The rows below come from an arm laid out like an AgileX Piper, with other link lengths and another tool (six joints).
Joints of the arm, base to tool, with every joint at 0 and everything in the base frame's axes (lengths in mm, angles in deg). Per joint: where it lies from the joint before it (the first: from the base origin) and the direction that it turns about. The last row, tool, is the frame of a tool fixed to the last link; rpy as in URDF.
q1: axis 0 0 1 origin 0 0 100.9
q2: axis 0 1 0 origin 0 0 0
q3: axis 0 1 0 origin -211.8 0 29
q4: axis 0.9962 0 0.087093 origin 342.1 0 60.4
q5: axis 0 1 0 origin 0 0 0
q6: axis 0.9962 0 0.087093 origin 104.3 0 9.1
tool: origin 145.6 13 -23.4 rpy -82.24 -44.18 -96
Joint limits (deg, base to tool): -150..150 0..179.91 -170..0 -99.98..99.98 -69.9..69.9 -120..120
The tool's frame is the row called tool.
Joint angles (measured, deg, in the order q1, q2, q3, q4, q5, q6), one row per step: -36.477, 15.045, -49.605, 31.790, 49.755, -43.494; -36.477, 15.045, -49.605, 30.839, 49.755, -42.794; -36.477, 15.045, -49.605, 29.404, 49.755, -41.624; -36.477, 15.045, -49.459, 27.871, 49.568, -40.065; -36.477, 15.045, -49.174, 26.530, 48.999, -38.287; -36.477, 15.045, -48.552, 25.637, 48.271, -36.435; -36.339, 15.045, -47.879, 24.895, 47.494, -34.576; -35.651, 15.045, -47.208, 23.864, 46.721, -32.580; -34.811, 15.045, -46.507, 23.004, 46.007, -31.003; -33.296, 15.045, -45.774, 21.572, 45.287, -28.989; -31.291, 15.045, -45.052, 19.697, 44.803, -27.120; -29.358, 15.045, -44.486, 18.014, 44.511, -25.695; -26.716, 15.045, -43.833, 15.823, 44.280, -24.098; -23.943, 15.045, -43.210, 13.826, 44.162, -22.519; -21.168, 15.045, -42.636, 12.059, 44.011, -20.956
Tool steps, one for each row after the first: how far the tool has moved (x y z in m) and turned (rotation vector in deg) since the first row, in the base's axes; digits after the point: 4 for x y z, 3 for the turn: -0.0009, -0.0027, -0.0012, 0.090, 0.279, -0.670; -0.0024, -0.0066, -0.0030, 0.331, 0.659, -1.697; -0.0035, -0.0113, -0.0053, 0.916, 0.920, -2.902; -0.0038, -0.0161, -0.0070, 1.794, 0.784, -4.138; -0.0026, -0.0202, -0.0102, 3.153, 0.544, -5.139; -0.0008, -0.0233, -0.0135, 4.608, 0.223, -5.913; 0.0016, -0.0245, -0.0171, 5.982, -0.005, -6.322; 0.0045, -0.0245, -0.0210, 7.078, -0.107, -6.404; 0.0082, -0.0225, -0.0257, 8.188, -0.043, -6.202; 0.0119, -0.0190, -0.0316, 8.864, 0.459, -5.699; 0.0152, -0.0149, -0.0366, 9.181, 1.036, -5.043; 0.0191, -0.0084, -0.0430, 9.287, 1.907, -3.994; 0.0231, -0.0002, -0.0493, 9.467, 2.790, -2.673; 0.0269, 0.0089, -0.0547, 9.720, 3.519, -1.212
